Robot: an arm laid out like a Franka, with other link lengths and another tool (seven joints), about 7 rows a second.
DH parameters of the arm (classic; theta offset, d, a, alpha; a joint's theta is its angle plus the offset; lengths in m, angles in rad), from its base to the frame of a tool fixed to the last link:
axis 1: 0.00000 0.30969 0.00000 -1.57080
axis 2: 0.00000 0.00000 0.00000 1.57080
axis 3: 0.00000 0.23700 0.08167 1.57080
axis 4: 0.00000 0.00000 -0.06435 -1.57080
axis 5: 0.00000 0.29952 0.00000 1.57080
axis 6: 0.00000 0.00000 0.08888 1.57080
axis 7: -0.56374 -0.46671 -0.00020 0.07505
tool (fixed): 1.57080 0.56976 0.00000 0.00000
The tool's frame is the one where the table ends.
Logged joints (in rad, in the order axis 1, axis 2, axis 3, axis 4, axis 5, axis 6, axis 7), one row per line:
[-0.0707, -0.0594, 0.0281, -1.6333, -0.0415, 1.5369, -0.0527]
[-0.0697, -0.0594, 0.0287, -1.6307, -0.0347, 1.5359, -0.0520]
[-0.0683, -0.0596, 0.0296, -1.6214, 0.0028, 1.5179, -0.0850]
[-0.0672, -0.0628, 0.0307, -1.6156, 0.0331, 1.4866, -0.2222]
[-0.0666, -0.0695, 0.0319, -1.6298, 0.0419, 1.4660, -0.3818]
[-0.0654, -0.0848, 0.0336, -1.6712, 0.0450, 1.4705, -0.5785]
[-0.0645, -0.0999, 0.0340, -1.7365, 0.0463, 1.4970, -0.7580]
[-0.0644, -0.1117, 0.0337, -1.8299, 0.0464, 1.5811, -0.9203]
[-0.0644, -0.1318, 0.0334, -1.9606, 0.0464, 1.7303, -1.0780]
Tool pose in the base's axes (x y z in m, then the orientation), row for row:
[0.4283, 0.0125, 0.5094, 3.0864, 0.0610, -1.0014]
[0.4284, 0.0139, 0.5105, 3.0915, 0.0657, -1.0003]
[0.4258, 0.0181, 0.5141, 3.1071, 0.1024, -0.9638]
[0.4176, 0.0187, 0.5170, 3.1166, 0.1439, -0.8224]
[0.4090, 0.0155, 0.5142, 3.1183, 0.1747, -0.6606]
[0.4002, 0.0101, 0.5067, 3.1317, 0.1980, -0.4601]
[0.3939, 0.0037, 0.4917, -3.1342, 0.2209, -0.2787]
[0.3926, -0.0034, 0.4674, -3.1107, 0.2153, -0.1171]
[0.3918, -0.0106, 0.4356, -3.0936, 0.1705, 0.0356]
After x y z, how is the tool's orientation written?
As angles about the fixed x, y, z axes (roll, pitch, yaw), in radians.
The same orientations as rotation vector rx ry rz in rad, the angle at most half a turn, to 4 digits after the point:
[2.7382, -1.4954, -0.1248]
[2.7448, -1.4971, -0.1277]
[-2.7662, 1.4437, 0.1666]
[-2.8419, 1.2362, 0.2202]
[-2.9291, 1.0009, 0.2681]
[-3.0102, 0.7034, 0.3024]
[-3.0552, 0.4298, 0.3373]
[-3.0752, 0.1854, 0.3296]
[-3.0851, -0.0486, 0.2650]

